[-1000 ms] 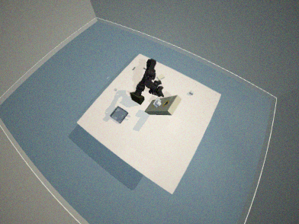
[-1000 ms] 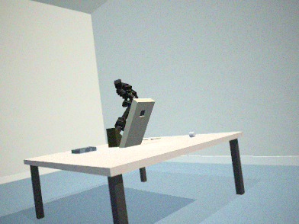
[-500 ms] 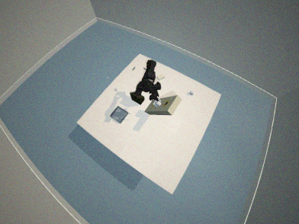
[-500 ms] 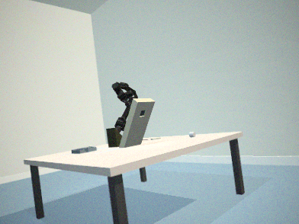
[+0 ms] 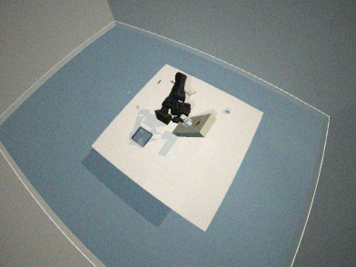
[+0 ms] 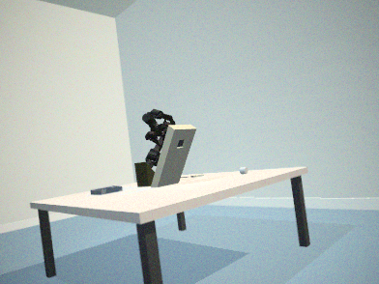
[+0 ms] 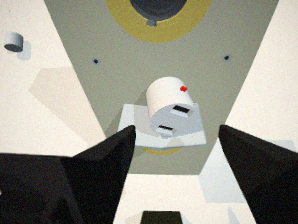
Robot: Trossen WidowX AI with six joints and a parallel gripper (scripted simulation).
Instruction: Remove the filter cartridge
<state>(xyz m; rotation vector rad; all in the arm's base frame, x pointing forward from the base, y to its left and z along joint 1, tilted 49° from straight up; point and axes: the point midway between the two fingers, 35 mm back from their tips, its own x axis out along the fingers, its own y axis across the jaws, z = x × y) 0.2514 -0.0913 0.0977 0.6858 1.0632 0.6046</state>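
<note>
Now: gripper tip 20 mm short of the white round filter cartridge and 40 mm above it. The rest, counted from my gripper tip: grey square tray 280 mm behind, 300 mm to the right, 250 mm below; pale block 240 mm behind, 420 mm to the left, 250 mm below.
</note>
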